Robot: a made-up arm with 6 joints.
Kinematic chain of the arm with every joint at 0, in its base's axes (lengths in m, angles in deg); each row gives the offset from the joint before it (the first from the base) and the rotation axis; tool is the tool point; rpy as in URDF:
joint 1: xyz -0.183 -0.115 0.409 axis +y
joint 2: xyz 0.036 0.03 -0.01 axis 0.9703 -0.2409 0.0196
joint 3: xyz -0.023 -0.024 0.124 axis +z
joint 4: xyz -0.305 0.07 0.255 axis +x
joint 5: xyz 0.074 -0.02 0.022 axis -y
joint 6: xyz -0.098 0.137 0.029 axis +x
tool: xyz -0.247 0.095 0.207 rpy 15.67 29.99 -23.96
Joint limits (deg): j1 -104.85..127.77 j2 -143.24..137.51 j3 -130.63..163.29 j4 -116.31..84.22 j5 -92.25..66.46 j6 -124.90..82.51
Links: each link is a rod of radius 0.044 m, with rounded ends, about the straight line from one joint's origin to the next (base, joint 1, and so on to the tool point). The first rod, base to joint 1, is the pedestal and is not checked.
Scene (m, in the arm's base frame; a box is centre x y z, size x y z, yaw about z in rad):
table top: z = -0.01
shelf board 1: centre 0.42 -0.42 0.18 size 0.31 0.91 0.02 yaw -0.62
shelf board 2: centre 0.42 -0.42 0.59 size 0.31 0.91 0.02 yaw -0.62
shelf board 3: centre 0.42 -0.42 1 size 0.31 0.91 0.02 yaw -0.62
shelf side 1: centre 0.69 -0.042 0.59 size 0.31 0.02 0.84 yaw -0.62
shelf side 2: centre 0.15 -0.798 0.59 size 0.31 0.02 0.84 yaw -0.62
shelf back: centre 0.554 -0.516 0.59 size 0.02 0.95 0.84 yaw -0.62
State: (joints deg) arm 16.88 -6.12 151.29 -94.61 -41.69 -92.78
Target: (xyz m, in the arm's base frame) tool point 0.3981 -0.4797 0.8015
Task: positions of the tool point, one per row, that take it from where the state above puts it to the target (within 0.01 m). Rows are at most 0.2 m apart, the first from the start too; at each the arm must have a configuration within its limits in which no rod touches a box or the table.
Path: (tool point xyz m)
1: 0.1517 -0.5517 0.3843
2: 0.0999 -0.5158 0.3834
3: 0.0435 -0.4626 0.3750
4: 0.0229 -0.4842 0.4834
5: 0.0305 -0.4618 0.6048
6: 0.0637 -0.3916 0.7176
7: 0.1138 -0.2768 0.8015
8: 0.2012 -0.3324 0.8378
9: 0.2807 -0.3861 0.8482
10: 0.3475 -0.4357 0.8350
11: 0.3981 -0.4797 0.8015

